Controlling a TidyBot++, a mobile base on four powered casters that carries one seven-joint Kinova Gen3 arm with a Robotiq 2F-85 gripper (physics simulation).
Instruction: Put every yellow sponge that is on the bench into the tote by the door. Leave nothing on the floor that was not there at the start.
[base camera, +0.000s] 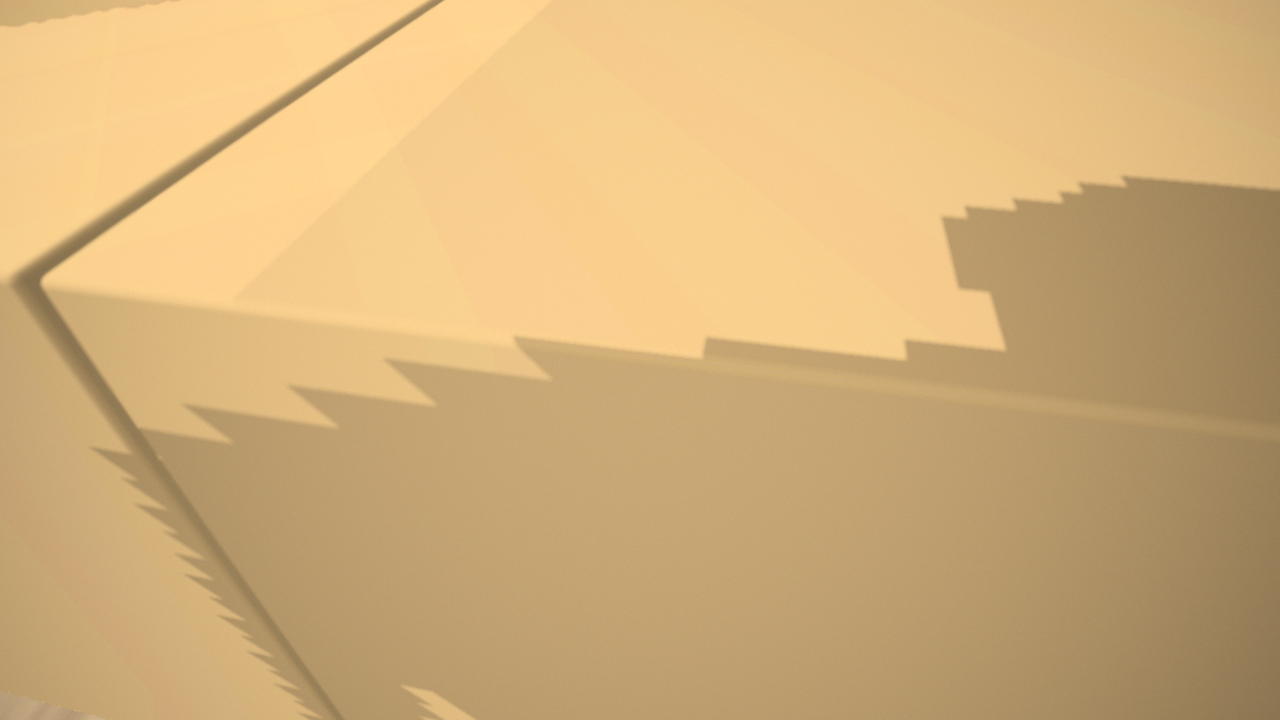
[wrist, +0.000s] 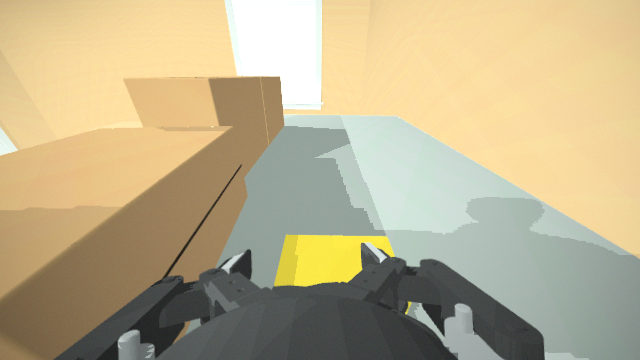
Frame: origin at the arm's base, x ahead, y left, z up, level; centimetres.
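Seen in the pictures: gripper, fingertip midpoint: (wrist: 307, 258).
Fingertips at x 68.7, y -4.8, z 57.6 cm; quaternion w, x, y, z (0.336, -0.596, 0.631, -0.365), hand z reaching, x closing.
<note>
Offsets run from my fingertips to a thing's middle. Level surfaces: height alone.
A yellow sponge {dx +0.3, dy -2.6, dz -3.6 cm} (wrist: 320, 255) shows low in the middle of the wrist view, on a grey surface {dz -5.8 cm} (wrist: 430, 160). Its near part is hidden behind the dark gripper body. My gripper (wrist: 307, 258) is open, with no object gripped. In the wrist view, its left fingertip is just left of the sponge, and its right fingertip overlaps the sponge's right part. The height of the fingertips over the sponge is hard to tell. The tote does not show in either view, and the gripper does not show in the base camera view.
Tan box-shaped bodies {dx +7.0, dy +18.6, dz +0.1 cm} (wrist: 170, 200) {dx +34.1, dy +15.5, dz +3.1 cm} (wrist: 240, 100) stand along the left of the grey surface, close to the gripper's left side. A tan wall (wrist: 525, 90) runs along the right, and a bright window (wrist: 277, 50) is at the back. Tan panels (base camera: 671, 537) with a dark seam fill much of the base camera view.
</note>
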